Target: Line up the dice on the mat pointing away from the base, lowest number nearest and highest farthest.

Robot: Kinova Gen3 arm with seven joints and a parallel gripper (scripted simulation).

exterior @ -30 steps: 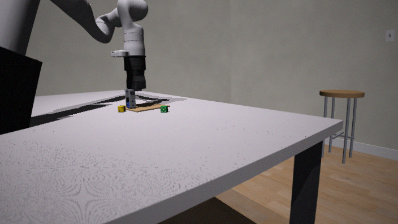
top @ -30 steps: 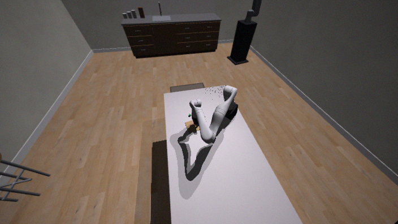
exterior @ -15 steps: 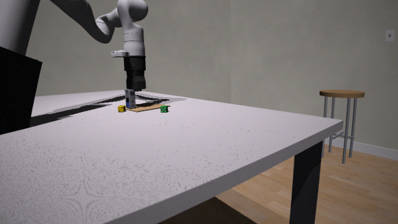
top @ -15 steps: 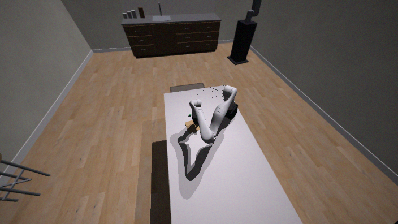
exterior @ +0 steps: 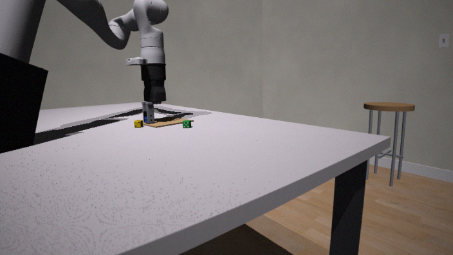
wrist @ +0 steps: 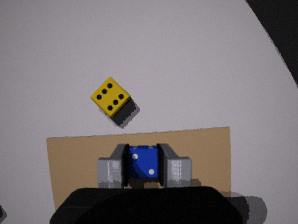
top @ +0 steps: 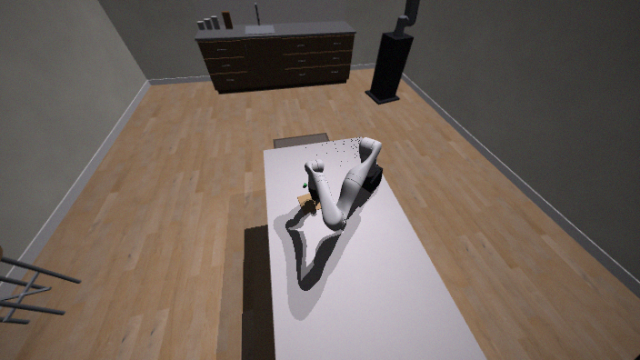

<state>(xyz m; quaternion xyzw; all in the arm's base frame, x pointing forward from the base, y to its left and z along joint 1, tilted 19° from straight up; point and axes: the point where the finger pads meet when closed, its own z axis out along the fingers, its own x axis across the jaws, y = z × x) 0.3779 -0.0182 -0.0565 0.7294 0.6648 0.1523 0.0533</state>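
Now: the blue die 10 mm below my hand. Round my hand: tan mat: 50 mm ahead, 20 mm below; yellow die: 40 mm behind, 20 mm to the right, 10 mm below; green die: 40 mm ahead, 140 mm to the right, 10 mm below.
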